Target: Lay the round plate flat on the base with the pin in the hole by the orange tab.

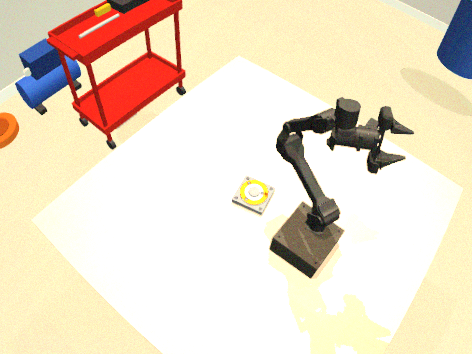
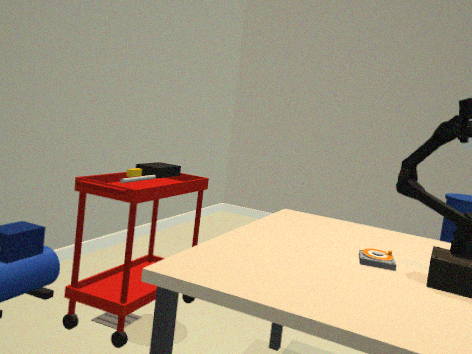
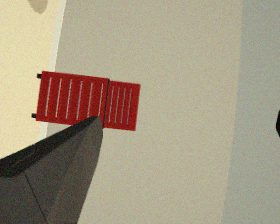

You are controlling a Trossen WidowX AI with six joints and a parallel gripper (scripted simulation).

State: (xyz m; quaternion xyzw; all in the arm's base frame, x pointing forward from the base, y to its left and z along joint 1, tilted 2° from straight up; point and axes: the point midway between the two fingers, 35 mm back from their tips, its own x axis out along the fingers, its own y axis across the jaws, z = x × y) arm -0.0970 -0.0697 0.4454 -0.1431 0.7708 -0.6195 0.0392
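Right now my gripper tip is 410 mm short of the square grey base, 20 mm to the right of it and 520 mm above it.
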